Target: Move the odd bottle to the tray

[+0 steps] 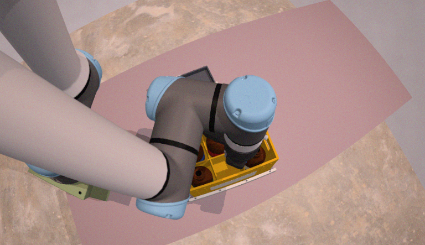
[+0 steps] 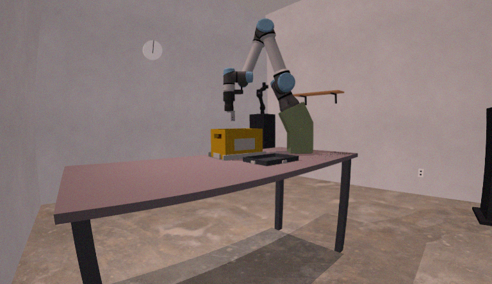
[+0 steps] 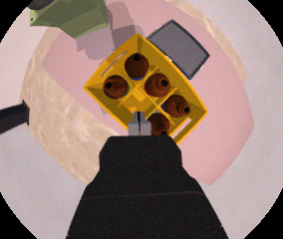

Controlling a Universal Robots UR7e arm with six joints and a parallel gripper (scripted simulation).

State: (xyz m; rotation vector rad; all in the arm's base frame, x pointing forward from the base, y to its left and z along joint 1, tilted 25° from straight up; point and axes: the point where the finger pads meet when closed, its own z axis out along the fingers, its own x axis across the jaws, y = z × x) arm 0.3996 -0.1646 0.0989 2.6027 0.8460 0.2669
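The crate lies 16 cm below my hand, 4 cm to the left of it and 1 cm ahead of it. From my hand the other things lie so: glass bottle: 16 cm below, 9 cm ahead, 1 cm to the right; then dark tray: 32 cm to the left, 23 cm below, 2 cm ahead.
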